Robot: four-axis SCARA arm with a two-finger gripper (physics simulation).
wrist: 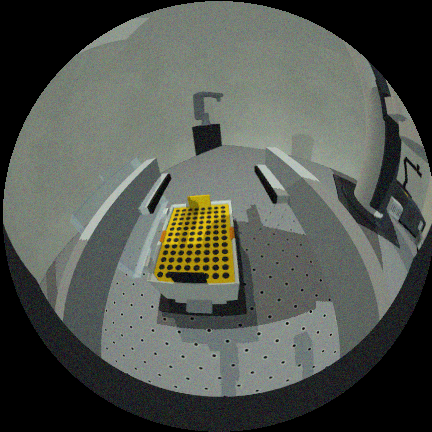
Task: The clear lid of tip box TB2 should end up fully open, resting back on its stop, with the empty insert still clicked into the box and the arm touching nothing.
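Frame: origin at the arm's base, x left, y back, z up, level; centimetres.
Seen in the pictures: gripper, fingertip midpoint: [210,160]; arm's base at its link origin: [366,207].
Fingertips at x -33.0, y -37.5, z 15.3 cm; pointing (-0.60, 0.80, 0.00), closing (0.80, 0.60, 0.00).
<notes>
Pixels of each thing's top centre, then the offset from my fingertips to it. "spot": a spot on its surface instead. Level surfaces: height alone.
- white tip box TB2 at a spot on its surface: [215,291] spot: dx +3.0, dy -5.0, dz -9.8 cm
- clear lid at a spot on its surface: [137,257] spot: dx -4.9, dy -7.8, dz -7.5 cm
- black base at a spot on its surface: [227,306] spot: dx +4.3, dy -5.1, dz -13.2 cm
- perforated plate at its surface level: dz -14.0 cm
The white tip box TB2 [215,291] stands below my fingers, left of centre in the wrist view. Its yellow insert [196,240] sits level inside the rim, with rows of empty dark holes and orange clips at both long sides. The clear lid [137,257] is swung away from the box top and leans out to the left. My left finger hides part of it, so I cannot tell its exact angle or whether it touches the finger. My gripper [210,160] is shut with nothing between its fingers, which still stand apart, above and beyond the box's far end.
A black base [227,306] lies under the box on a perforated plate [280,360]. A dark block [207,139] with a grey bent post [198,106] stands at the back. A pale column [372,150] and a dark unit [407,215] stand at the right.
</notes>
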